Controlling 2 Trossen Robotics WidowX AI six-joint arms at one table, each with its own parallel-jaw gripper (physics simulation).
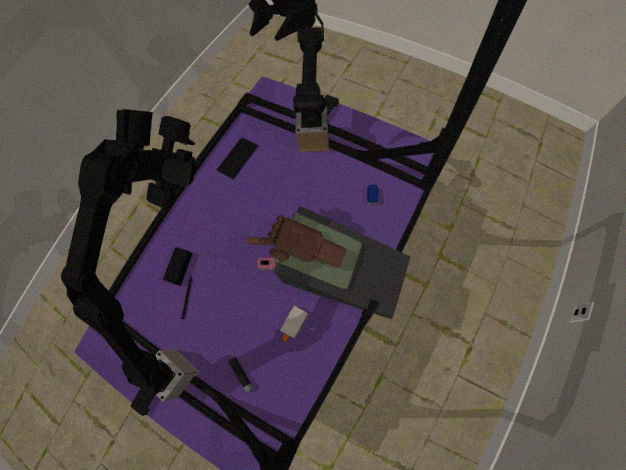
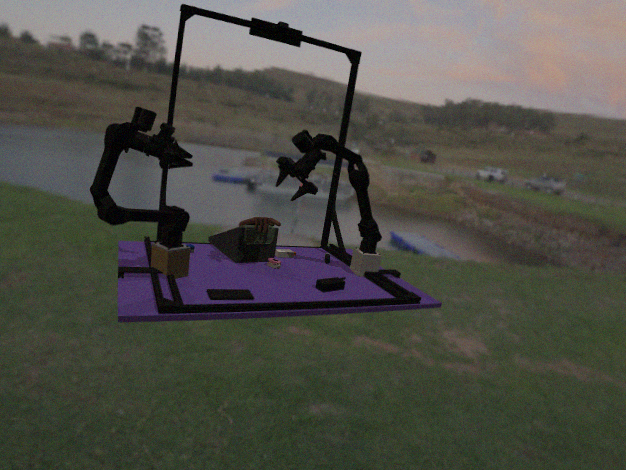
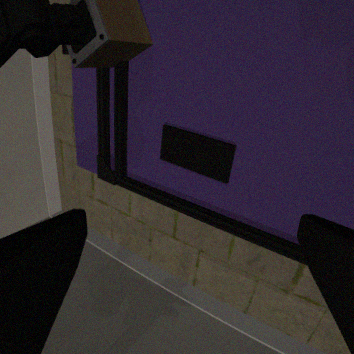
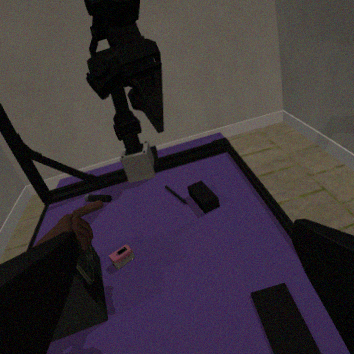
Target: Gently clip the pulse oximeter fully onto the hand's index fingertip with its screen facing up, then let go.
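Seen in the pictures: left gripper, between the fingertips: (image 2: 283, 193) (image 3: 194, 223) (image 4: 160, 125); right gripper, between the fingertips: (image 1: 262, 37) (image 2: 192, 160) (image 4: 186, 236); left arm's base, origin of its link: (image 1: 160, 375) (image 2: 367, 251) (image 4: 134, 149); right arm's base, origin of its link: (image 1: 311, 119) (image 2: 171, 244) (image 3: 79, 26).
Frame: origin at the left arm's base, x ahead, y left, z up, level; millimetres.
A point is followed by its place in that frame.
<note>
The pink pulse oximeter (image 1: 265, 263) {x 423, y -17, z -73 mm} (image 2: 274, 262) {x 431, y 2, z -78 mm} (image 4: 120, 256) {x 441, y -14, z -74 mm} lies on the purple table beside the wedge support, its dark screen facing up. The brown hand (image 1: 298, 237) {x 511, y -96, z 86 mm} (image 2: 260, 222) {x 509, y -25, z 85 mm} (image 4: 67, 227) {x 507, y -51, z 99 mm} rests on the green pad of the wedge, with its index finger (image 1: 257, 241) (image 4: 89, 208) stretched out past the edge. My left gripper (image 1: 176, 164) (image 2: 286, 192) {x 482, y 178, z 245 mm} (image 3: 194, 223) {x 482, y 178, z 245 mm} is open and empty, high above the table's edge side. My right gripper (image 1: 264, 36) {x 820, y 218, z 326 mm} (image 2: 191, 160) {x 820, y 218, z 326 mm} (image 4: 186, 236) {x 820, y 218, z 326 mm} is open and empty, raised far from the oximeter.
The dark wedge support (image 1: 384, 273) {x 593, y -314, z -56 mm} reaches over the table edge. A flat black block (image 1: 237, 157) {x 656, y 310, z -98 mm} (image 3: 197, 152) {x 648, y 308, z -97 mm}, a black box (image 1: 177, 266) {x 250, y 203, z -71 mm} (image 4: 203, 196) {x 276, y 214, z -71 mm}, a thin pen (image 1: 187, 298) {x 193, y 122, z -98 mm}, a white box (image 1: 293, 321) {x 339, y -184, z -77 mm}, a dark cylinder (image 1: 240, 373) {x 131, y -153, z -81 mm} and a blue object (image 1: 372, 193) {x 786, y -149, z -73 mm} lie around it.
</note>
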